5 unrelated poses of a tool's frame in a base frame.
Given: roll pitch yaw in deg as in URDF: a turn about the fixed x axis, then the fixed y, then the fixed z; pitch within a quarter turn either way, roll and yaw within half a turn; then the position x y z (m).
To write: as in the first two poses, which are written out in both.
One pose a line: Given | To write
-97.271 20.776 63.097 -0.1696 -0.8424 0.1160 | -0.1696 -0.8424 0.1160 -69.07 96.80 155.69
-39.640 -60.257 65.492 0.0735 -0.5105 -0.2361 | 0.0735 -0.5105 -0.2361 -159.97 67.54 -158.16
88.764 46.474 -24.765 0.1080 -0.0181 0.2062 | 0.1080 -0.0181 0.2062 43.52 89.15 -113.87
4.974 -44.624 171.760 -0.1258 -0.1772 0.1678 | -0.1258 -0.1772 0.1678 174.98 44.84 -1.18
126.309 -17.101 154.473 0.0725 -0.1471 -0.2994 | 0.0725 -0.1471 -0.2994 110.90 124.47 76.67
